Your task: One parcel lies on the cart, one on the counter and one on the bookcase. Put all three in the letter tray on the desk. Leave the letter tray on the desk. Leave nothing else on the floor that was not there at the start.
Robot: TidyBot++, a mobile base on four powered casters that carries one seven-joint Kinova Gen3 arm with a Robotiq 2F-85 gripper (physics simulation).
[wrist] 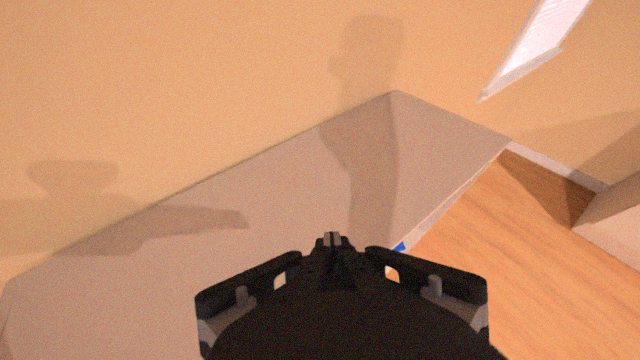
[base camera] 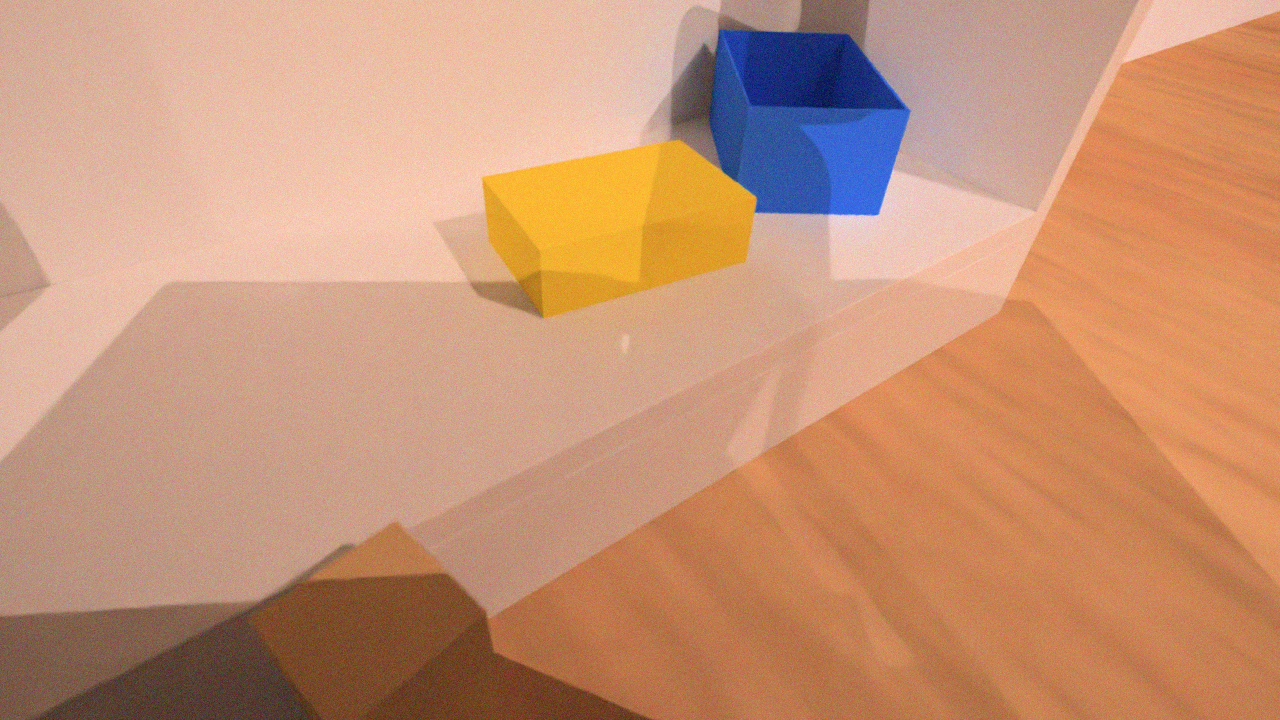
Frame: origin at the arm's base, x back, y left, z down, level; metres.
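Seen in the pictures: gripper, between the fingertips: (wrist: pixel 332 242).
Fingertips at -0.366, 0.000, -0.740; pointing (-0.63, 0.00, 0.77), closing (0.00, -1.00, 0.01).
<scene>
Offsets run from my fingertips to a thing's top centre, as dx, dy, dz. "spot": to the spot under its first point. Level surfaces: height alone.
My gripper (wrist: pixel 332 242) is shut with nothing between its fingers, in front of the pale top of the bookcase (wrist: pixel 280 175) in the wrist view. In the base view a yellow box @[-0.134, -0.032, +0.991] (base camera: pixel 617 205) lies on the low shelf of the bookcase (base camera: pixel 295 385). A tan-brown block @[+0.130, +0.061, +1.006] (base camera: pixel 384 608) shows at the bottom left, partly cut off, in front of the shelf's edge. I cannot tell whether either is a parcel. The letter tray, desk, cart and counter do not show in these views.
An open blue bin @[-0.263, -0.173, +0.961] (base camera: pixel 827 161) stands behind and right of the yellow box, near the shelf's side panel @[spot: -0.250, -0.299, +0.972] (base camera: pixel 975 89). A small blue patch @[spot: -0.141, -0.234, +0.484] (wrist: pixel 400 246) shows past the top's edge. A wall (wrist: pixel 175 75) rises behind the bookcase, with a window @[spot: -1.034, -1.187, +0.159] (wrist: pixel 545 35). Wooden floor @[dz +1.136] (base camera: pixel 895 537) (wrist: pixel 540 275) lies alongside.
</scene>
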